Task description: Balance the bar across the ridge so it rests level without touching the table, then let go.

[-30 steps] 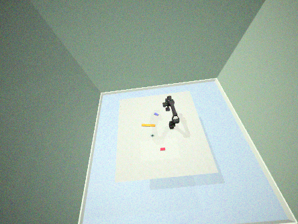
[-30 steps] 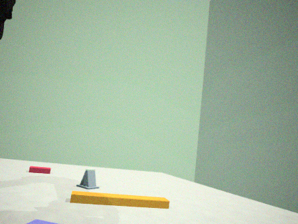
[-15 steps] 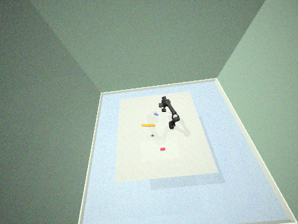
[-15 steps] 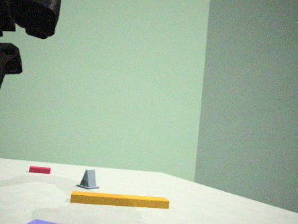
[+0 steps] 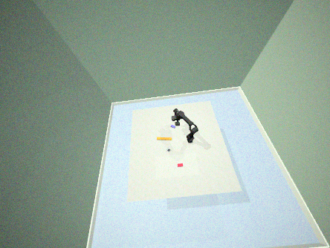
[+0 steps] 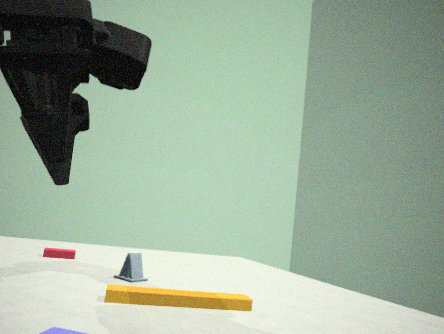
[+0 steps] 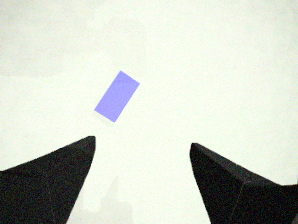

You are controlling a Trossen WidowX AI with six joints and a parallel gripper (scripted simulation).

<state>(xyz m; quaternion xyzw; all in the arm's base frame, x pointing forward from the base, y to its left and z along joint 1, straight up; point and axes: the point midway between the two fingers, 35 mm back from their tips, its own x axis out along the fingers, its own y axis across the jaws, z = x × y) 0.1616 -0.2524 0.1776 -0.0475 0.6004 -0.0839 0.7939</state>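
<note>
My gripper tip is 190 mm to the right of the orange bar, 190 mm short of it and 140 mm above it. From my gripper tip the other things lie so: red block: 570 mm to the left, 140 mm below, 20 mm ahead; purple block: 140 mm below, 40 mm ahead, 10 mm to the left.
</note>
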